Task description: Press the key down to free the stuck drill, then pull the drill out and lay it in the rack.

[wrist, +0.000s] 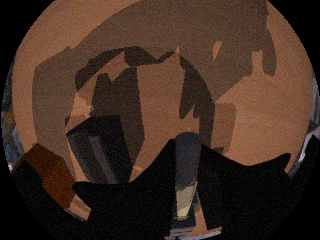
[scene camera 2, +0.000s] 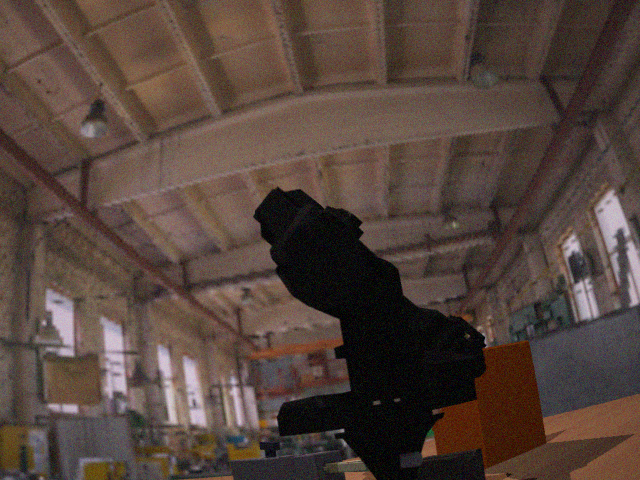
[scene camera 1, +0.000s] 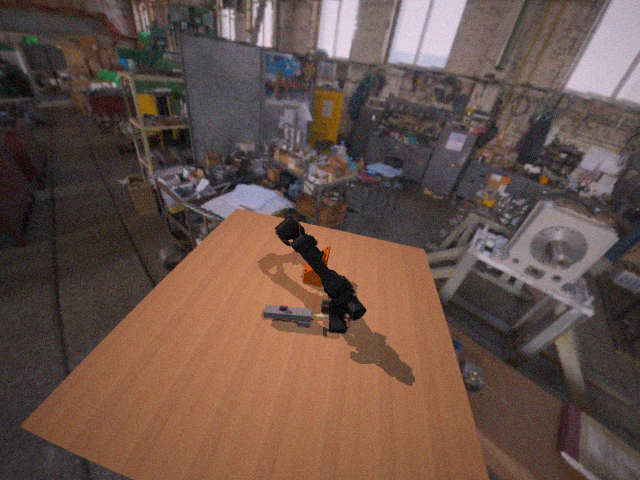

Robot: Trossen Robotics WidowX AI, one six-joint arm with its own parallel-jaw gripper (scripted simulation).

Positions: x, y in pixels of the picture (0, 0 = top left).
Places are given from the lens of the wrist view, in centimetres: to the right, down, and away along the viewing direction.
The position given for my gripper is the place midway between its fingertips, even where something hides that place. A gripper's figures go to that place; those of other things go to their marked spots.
my gripper (wrist: 180, 142): 2, 2, 9
drill (wrist: 187, 153): 1, 2, 5
